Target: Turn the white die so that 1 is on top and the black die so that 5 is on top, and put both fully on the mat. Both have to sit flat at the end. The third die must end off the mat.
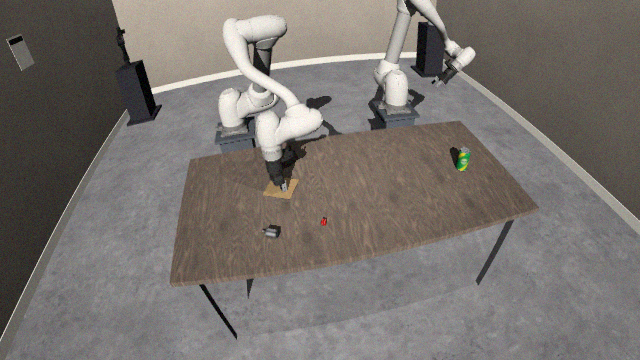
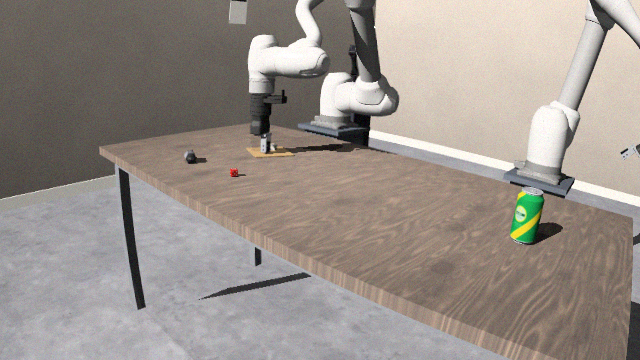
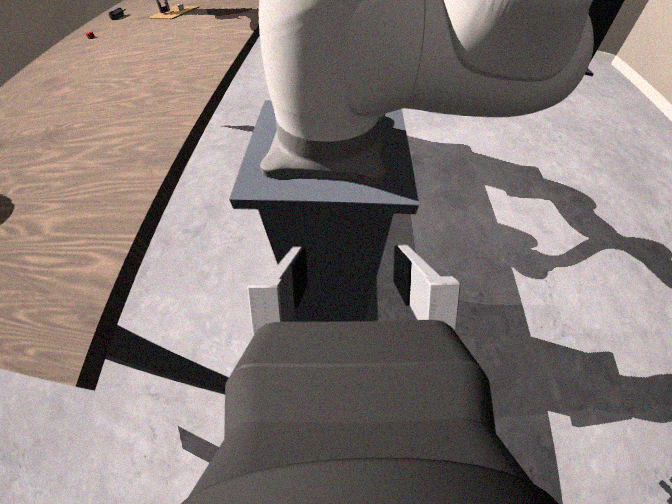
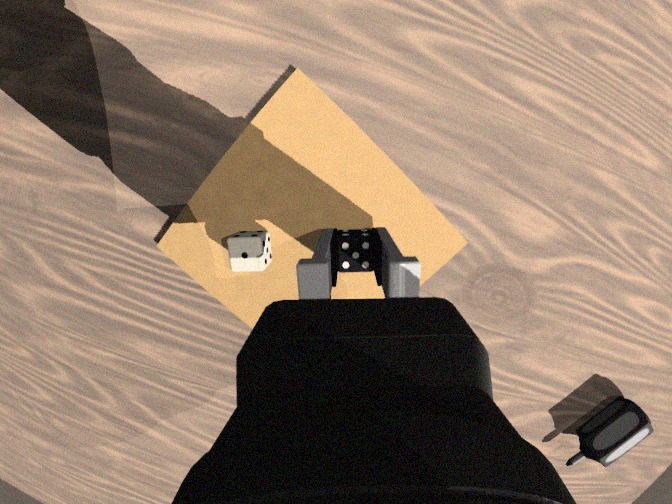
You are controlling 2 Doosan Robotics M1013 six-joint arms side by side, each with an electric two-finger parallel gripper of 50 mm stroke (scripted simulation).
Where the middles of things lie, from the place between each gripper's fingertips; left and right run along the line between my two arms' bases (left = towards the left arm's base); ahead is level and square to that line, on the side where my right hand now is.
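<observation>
Counted from my right hand (image 2: 265, 151): black die (image 4: 355, 248), 10 mm below; white die (image 4: 248, 250), 10 mm below, 60 mm behind, 20 mm to the right; tan mat (image 4: 302, 165), 30 mm below, 30 mm behind, 10 mm to the right.
My left gripper is 14 cm above the white die, 67 cm short of it and 116 cm to the left of it. Counted from my left hand: black die, 14 cm below, 72 cm ahead, 114 cm to the right; tan mat, 16 cm below, 70 cm ahead, 115 cm to the right.
</observation>
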